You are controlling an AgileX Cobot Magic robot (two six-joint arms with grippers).
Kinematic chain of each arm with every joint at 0, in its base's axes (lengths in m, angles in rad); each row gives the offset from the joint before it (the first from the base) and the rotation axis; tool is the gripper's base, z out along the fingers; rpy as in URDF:
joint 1: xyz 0 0 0.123 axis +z
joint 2: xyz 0 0 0 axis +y
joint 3: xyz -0.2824 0 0.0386 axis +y
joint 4: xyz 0.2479 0 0.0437 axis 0.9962 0 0.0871
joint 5: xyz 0 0 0 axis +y
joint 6: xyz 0.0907 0 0.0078 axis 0.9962 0 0.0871
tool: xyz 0 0 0 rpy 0 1.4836 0
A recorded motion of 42 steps. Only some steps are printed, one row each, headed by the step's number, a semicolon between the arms.
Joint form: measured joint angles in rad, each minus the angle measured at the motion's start. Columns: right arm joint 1, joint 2, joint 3, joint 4, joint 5, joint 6; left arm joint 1, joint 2, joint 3, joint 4, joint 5, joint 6.
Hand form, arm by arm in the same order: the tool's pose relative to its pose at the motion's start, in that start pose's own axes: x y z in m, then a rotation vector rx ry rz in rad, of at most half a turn. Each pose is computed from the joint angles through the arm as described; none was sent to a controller.
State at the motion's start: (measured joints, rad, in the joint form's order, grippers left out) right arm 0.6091 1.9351 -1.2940 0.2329 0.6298 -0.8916; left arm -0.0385 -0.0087 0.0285 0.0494 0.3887 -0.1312
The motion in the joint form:
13: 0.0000 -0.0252 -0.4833 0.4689 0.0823 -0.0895; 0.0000 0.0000 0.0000 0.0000 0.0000 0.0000
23: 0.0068 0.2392 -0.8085 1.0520 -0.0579 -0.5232; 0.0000 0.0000 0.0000 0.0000 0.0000 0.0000
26: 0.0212 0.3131 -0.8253 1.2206 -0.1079 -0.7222; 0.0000 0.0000 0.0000 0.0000 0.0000 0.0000
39: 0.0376 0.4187 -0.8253 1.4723 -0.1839 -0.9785; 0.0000 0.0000 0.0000 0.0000 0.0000 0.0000
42: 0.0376 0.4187 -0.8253 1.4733 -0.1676 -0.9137; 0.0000 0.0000 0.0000 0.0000 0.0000 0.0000
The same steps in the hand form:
13: -0.1126 -0.0386 -0.1239 0.0285 -0.5975 0.1281; 0.0000 0.0000 0.0000 0.0000 0.0000 0.0000
23: -0.1707 -0.0751 -0.1026 0.0634 -1.0196 0.1324; 0.0000 0.0000 0.0000 0.0000 0.0000 0.0000
26: -0.1764 -0.0778 -0.0724 0.1006 -1.0603 0.1175; 0.0000 0.0000 0.0000 0.0000 0.0000 0.0000
39: -0.1753 -0.0817 -0.0200 0.1506 -1.0695 0.1634; 0.0000 0.0000 0.0000 0.0000 0.0000 0.0000
42: -0.1758 -0.0803 -0.0203 0.1019 -1.0807 0.2139; 0.0000 0.0000 0.0000 0.0000 0.0000 0.0000

